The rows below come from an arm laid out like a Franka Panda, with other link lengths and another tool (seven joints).
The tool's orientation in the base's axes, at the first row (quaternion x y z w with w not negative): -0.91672 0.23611 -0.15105 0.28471
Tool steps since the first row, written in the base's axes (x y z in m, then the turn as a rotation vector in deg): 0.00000 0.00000 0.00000 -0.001 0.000 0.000; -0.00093 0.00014 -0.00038 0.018 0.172 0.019; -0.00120 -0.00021 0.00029 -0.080 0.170 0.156; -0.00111 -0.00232 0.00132 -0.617 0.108 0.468; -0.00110 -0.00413 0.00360 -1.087 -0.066 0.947; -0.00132 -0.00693 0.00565 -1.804 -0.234 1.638; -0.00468 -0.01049 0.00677 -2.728 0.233 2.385; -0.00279 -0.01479 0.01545 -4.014 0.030 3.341; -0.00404 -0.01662 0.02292 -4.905 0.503 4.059; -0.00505 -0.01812 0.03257 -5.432 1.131 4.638; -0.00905 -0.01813 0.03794 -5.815 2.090 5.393; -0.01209 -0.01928 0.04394 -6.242 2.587 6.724; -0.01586 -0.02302 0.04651 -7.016 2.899 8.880
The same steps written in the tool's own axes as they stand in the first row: 0.00000 0.00000 0.00000 -0.001 0.000 0.000; -0.00091 0.00045 -0.00002 -0.071 -0.142 0.070; -0.00086 0.00040 -0.00082 -0.133 -0.188 -0.080; 0.00046 0.00129 -0.00255 -0.509 -0.142 -0.576; 0.00173 0.00125 -0.00517 -0.747 -0.137 -1.227; 0.00329 0.00214 -0.00814 -1.166 -0.176 -2.145; 0.00246 0.00523 -0.01202 -2.080 -0.638 -2.907; 0.00752 0.00254 -0.02005 -2.923 -0.612 -4.285; 0.00848 -0.00013 -0.02731 -3.817 -1.072 -5.007; 0.00979 -0.00441 -0.03605 -4.504 -1.689 -5.399; 0.00719 -0.00620 -0.04195 -5.217 -2.701 -5.723; 0.00608 -0.00787 -0.04847 -5.645 -3.703 -6.729; 0.00520 -0.00537 -0.05375 -6.153 -4.941 -8.615
